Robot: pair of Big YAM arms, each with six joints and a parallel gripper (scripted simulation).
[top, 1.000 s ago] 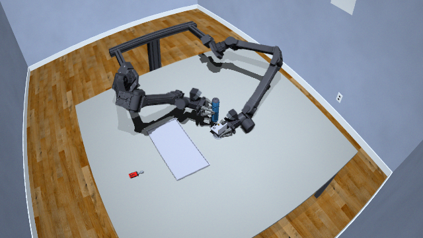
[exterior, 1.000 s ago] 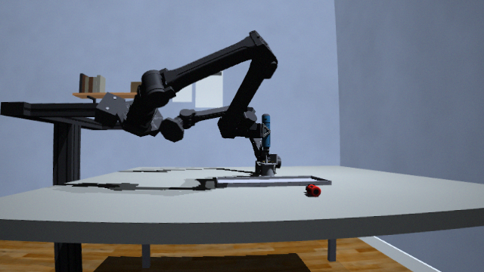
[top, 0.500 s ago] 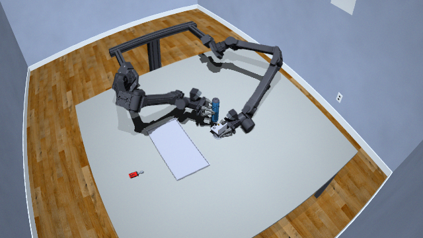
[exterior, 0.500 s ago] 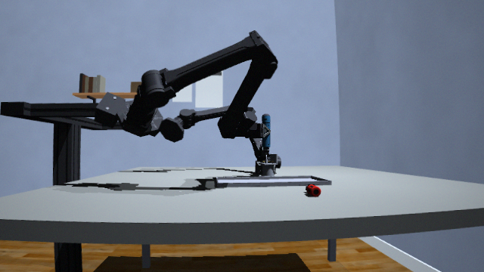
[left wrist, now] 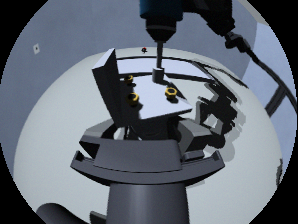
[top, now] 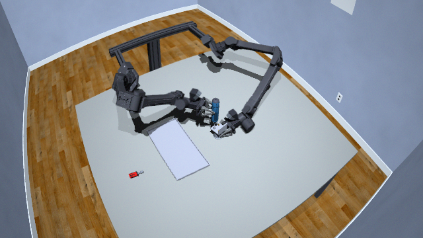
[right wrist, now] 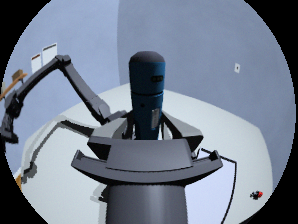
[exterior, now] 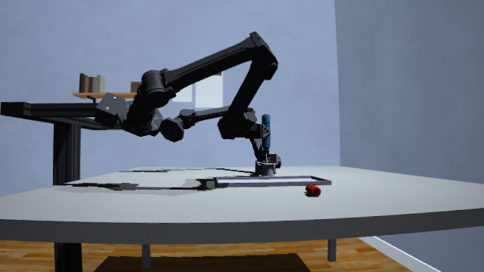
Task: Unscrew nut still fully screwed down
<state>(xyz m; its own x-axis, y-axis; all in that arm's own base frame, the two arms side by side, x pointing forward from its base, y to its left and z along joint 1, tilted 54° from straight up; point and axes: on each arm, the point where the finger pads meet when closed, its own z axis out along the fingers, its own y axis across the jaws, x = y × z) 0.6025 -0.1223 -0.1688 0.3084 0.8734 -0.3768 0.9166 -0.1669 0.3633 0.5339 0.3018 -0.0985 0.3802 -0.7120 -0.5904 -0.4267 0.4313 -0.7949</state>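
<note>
My left gripper is now 50 mm below the bracket. Also, from my left hand: red tool 30 mm ahead, 590 mm to the right, 10 mm below.
</note>
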